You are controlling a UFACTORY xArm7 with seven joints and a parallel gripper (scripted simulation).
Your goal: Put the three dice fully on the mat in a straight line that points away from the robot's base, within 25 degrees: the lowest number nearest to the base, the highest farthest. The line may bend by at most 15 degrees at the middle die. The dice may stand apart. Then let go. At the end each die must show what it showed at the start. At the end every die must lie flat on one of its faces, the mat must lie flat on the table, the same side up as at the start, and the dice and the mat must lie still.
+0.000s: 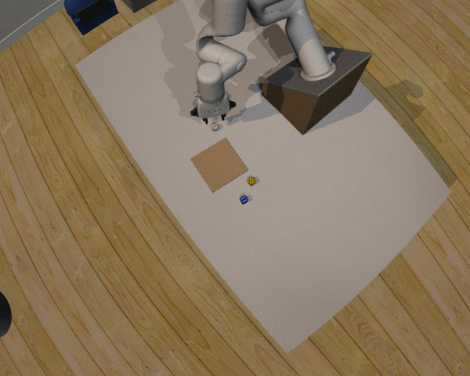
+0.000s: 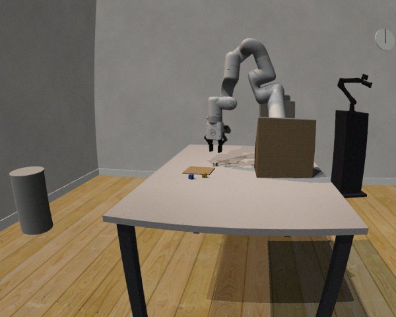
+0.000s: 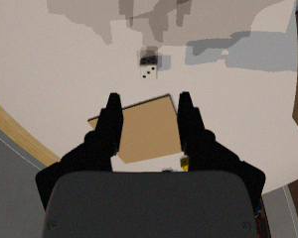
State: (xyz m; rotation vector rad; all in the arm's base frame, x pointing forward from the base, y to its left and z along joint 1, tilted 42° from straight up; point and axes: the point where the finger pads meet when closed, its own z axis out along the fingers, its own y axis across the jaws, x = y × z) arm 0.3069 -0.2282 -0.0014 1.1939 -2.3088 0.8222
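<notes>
Now: hand 90 mm above the white die. The rest, counted from my hand: yellow die 60 mm ahead, 230 mm to the left, 90 mm below; then blue die 120 mm ahead, 250 mm to the left, 90 mm below; then brown mat 90 mm ahead, 100 mm to the left, 100 mm below.
</notes>
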